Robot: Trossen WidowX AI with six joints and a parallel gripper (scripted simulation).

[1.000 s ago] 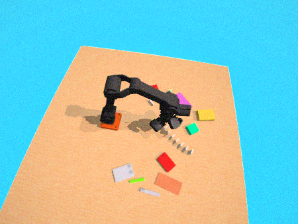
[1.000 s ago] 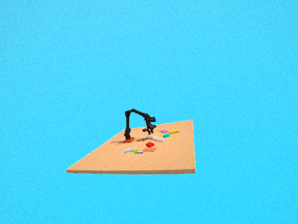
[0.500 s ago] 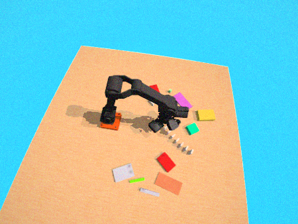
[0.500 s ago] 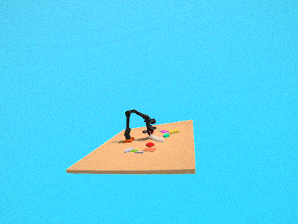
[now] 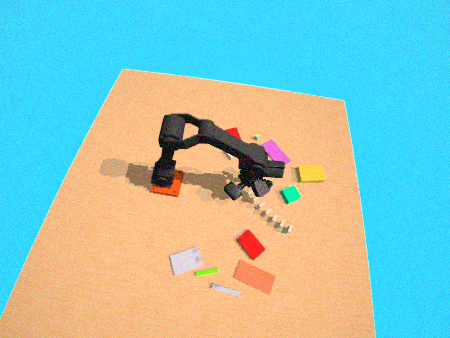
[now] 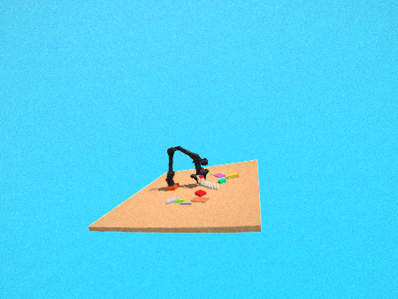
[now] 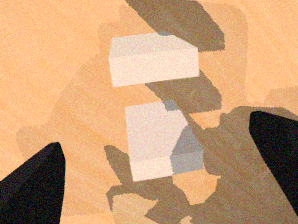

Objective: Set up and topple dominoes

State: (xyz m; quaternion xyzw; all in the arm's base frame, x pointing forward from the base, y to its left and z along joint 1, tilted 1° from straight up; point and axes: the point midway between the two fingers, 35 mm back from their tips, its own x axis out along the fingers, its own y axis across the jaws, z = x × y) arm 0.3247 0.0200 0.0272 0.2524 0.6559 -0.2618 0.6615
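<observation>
Right now my gripper tip is 20 cm to the right of the magenta slab, 14 cm short of it and 3 cm above it. Also, from my gripper tip: orange slab 33 cm to the right, 7 cm ahead, 3 cm below; green block 20 cm ahead, 1 cm below; yellow block 29 cm ahead, 11 cm to the left, 1 cm below.
</observation>
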